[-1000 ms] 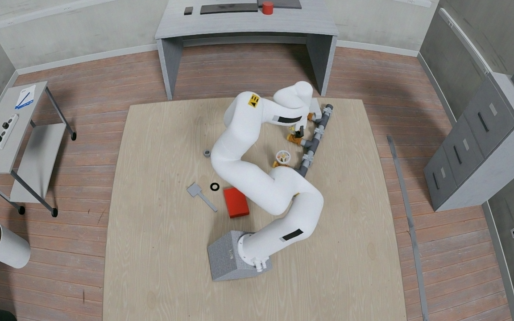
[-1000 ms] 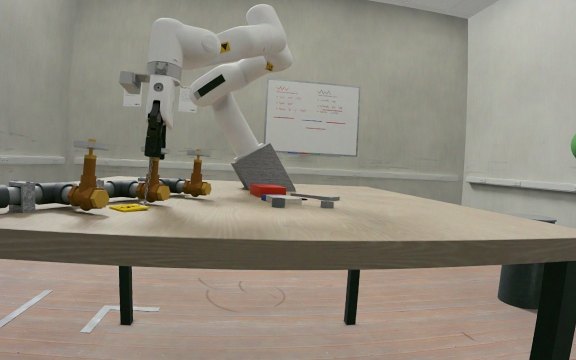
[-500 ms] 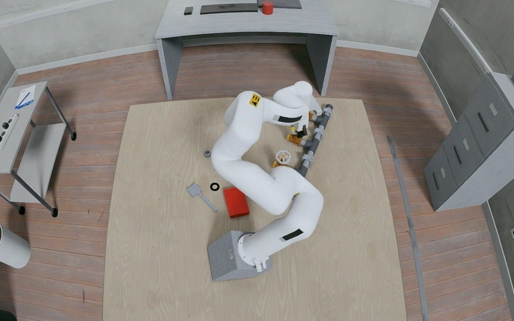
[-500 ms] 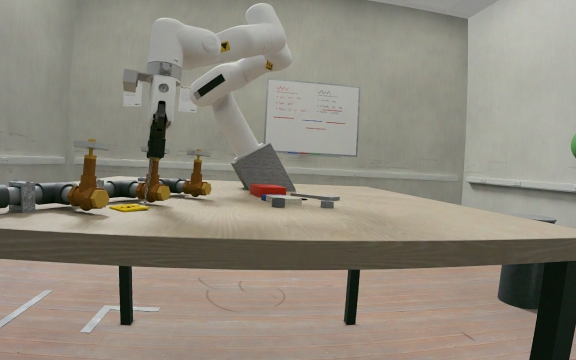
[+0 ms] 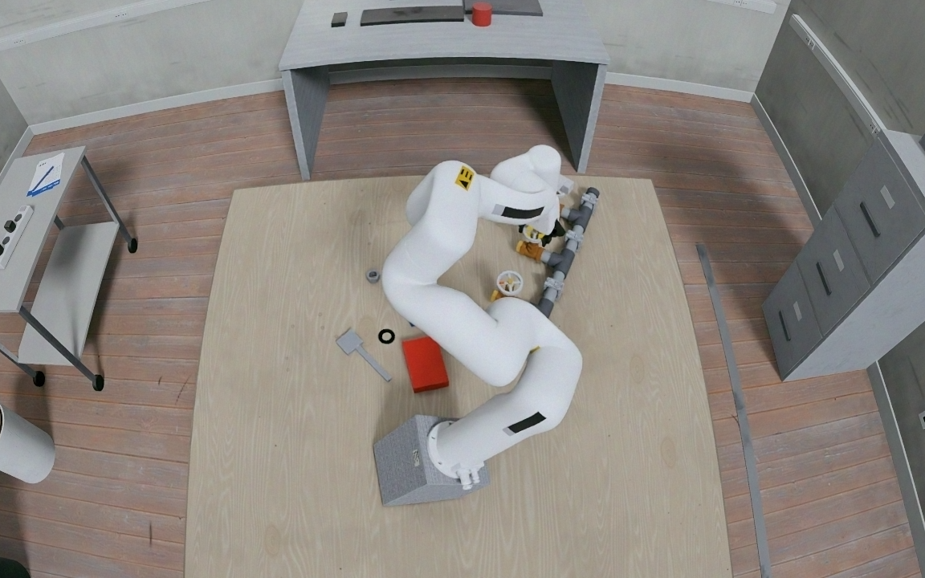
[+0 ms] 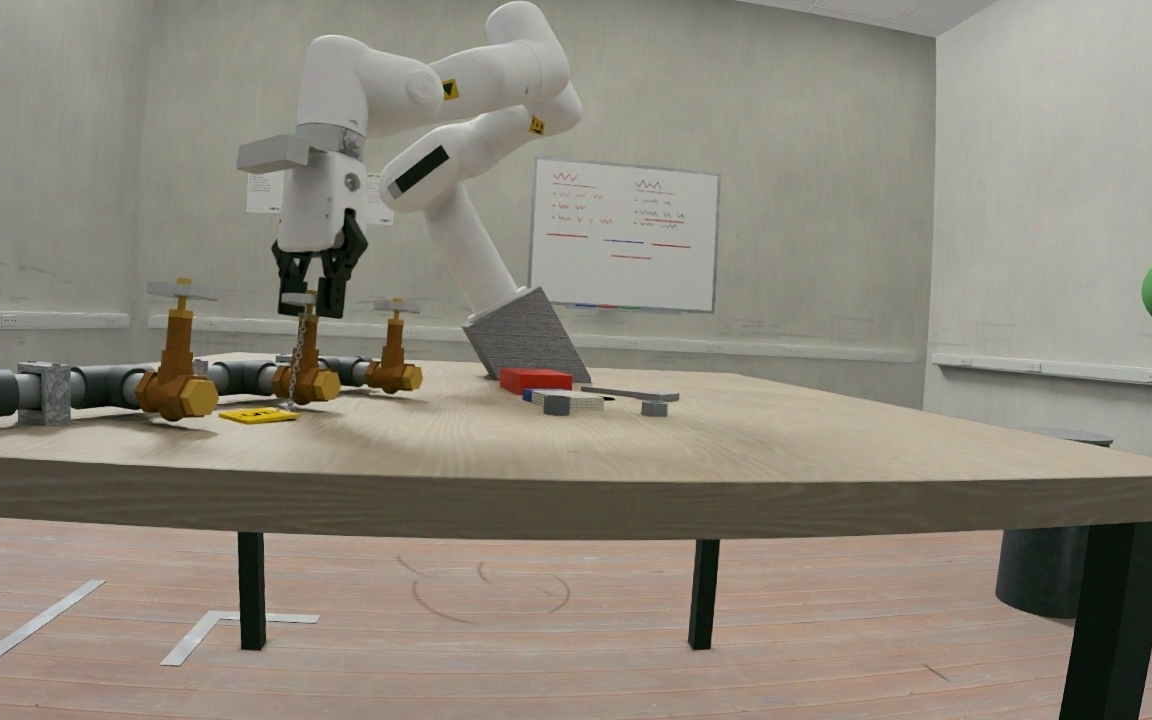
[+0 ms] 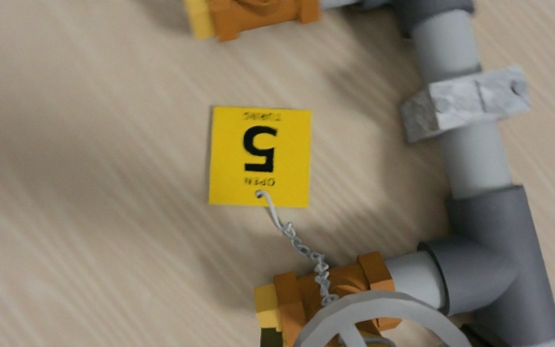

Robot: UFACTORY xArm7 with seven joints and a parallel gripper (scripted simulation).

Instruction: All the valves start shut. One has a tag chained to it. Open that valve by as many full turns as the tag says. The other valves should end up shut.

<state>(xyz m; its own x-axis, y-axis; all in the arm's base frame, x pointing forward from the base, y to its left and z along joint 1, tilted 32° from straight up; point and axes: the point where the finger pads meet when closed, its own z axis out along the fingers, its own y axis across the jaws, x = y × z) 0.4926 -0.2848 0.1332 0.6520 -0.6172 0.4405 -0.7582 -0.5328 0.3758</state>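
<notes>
Right now my hand is 80 mm short of the yellow tag, 30 mm to the left of it and 110 mm above it. From my hand the other things lie so: blue-and-white box 70 mm behind, 310 mm to the left, 110 mm below; red block 240 mm behind, 320 mm to the left, 100 mm below; grey nut 30 mm ahead, 400 mm to the left, 110 mm below.
</notes>
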